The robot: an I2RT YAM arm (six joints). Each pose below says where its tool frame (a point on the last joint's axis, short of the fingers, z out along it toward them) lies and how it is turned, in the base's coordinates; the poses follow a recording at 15 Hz.
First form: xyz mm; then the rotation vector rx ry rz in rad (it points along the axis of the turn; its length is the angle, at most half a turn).
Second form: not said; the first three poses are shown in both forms.
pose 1, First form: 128.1 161.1 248.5 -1.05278 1.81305 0.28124
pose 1, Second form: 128.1 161.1 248.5 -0.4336 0.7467 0.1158 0.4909
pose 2, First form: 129.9 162.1 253.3 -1.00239 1.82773 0.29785
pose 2, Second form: 129.9 162.1 253.3 -0.4136 0.7541 0.1229 0.4951
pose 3, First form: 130.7 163.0 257.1 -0.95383 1.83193 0.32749
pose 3, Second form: 130.7 163.0 257.1 -0.3946 0.7580 0.1355 0.5014
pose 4, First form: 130.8 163.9 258.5 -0.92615 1.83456 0.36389
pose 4, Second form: 130.8 163.9 258.5 -0.3835 0.7596 0.1507 0.5032
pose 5, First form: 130.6 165.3 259.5 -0.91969 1.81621 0.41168
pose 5, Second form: 130.6 165.3 259.5 -0.3815 0.7535 0.1708 0.5075
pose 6, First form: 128.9 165.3 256.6 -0.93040 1.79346 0.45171
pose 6, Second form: 128.9 165.3 256.6 -0.3865 0.7449 0.1876 0.5104
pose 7, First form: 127.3 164.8 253.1 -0.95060 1.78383 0.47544
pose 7, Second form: 127.3 164.8 253.1 -0.3944 0.7401 0.1973 0.5077
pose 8, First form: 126.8 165.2 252.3 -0.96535 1.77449 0.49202
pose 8, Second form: 126.8 165.2 252.3 -0.4003 0.7359 0.2040 0.5066
